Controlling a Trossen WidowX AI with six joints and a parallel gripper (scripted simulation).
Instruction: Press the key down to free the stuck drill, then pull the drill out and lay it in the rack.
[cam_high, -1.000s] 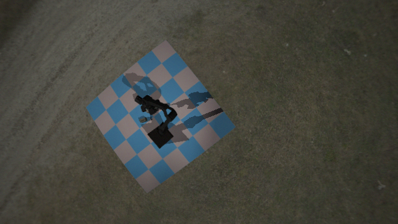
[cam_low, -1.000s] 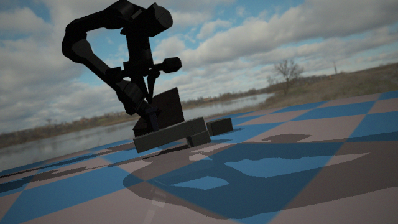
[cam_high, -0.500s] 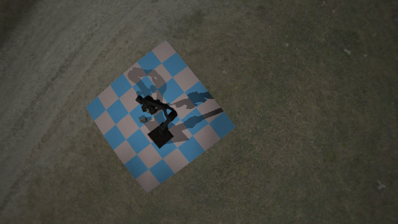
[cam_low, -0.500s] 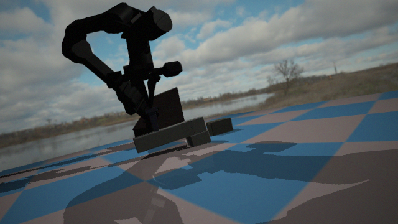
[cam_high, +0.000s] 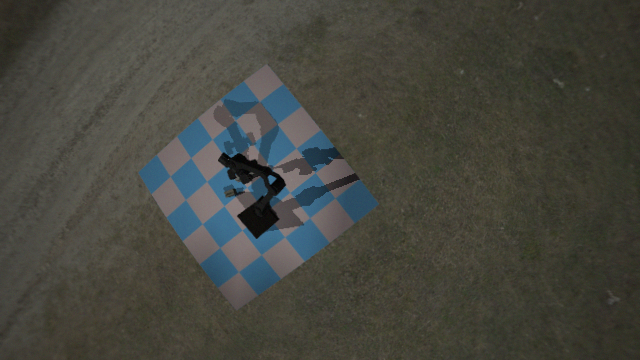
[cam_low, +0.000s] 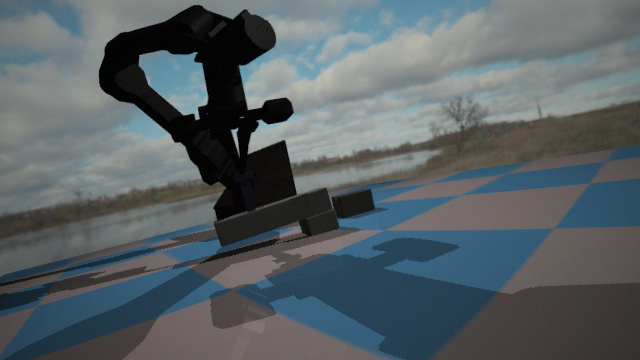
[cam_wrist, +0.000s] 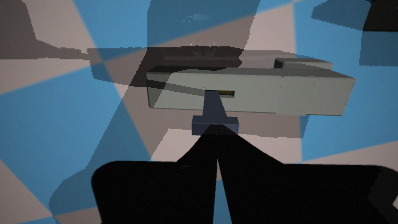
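The small dark blue key lies 30 mm below my gripper tip. Also, from my gripper tip: yellow drill: 70 mm below, 60 mm to the left, 10 mm ahead; long grey housing: 80 mm below, 40 mm to the left, 10 mm ahead.
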